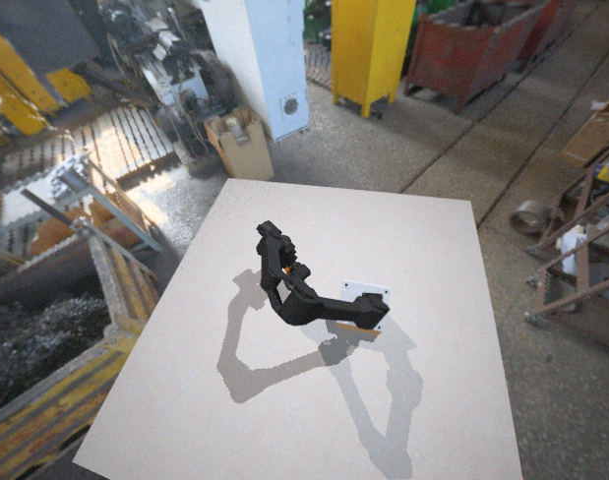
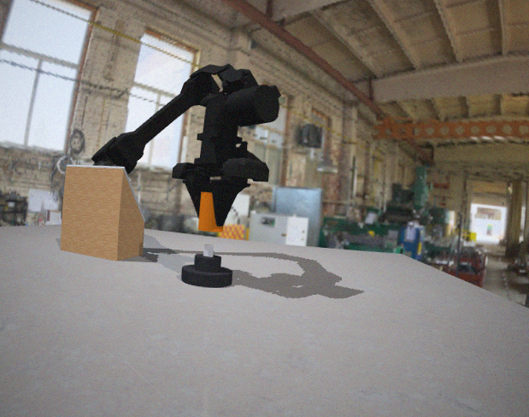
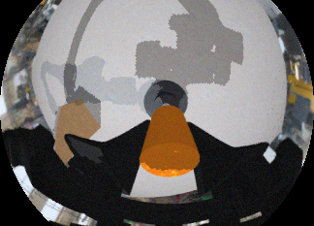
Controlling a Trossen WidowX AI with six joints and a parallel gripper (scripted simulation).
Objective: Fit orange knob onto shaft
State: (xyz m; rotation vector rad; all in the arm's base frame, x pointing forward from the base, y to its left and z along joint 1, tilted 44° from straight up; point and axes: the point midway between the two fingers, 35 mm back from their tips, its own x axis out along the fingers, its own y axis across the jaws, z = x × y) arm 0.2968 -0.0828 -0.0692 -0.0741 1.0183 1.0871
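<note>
The black round pedestal lies 60 mm below my gripper tip. Also, from my gripper tip: orange knob: 30 mm above.
</note>
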